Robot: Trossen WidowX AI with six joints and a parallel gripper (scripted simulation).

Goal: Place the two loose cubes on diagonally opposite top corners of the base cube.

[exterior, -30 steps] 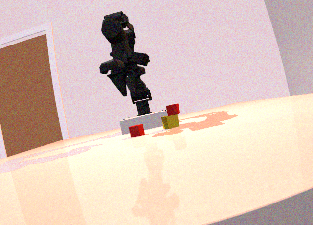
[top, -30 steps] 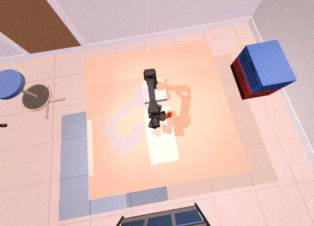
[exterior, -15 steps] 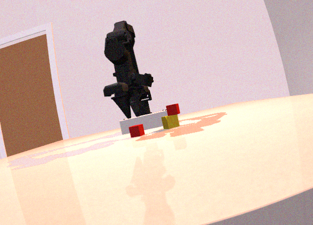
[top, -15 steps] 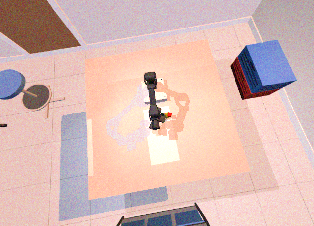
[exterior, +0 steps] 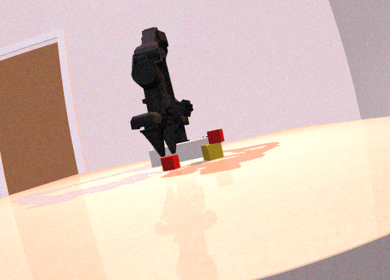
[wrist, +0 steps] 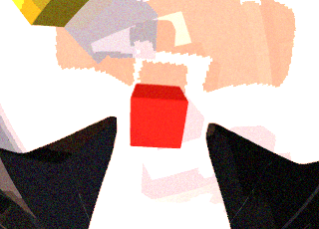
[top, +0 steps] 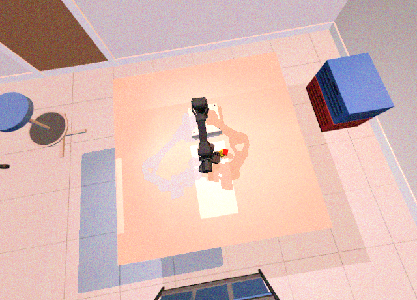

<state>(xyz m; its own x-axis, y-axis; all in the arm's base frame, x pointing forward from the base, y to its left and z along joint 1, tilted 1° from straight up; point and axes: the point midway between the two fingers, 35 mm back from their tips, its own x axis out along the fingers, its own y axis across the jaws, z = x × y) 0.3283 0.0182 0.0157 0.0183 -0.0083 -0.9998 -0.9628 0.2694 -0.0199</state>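
Right now the yellow base cube is 5 cm behind my gripper tip, 10 cm to the left of it and 2 cm below it.
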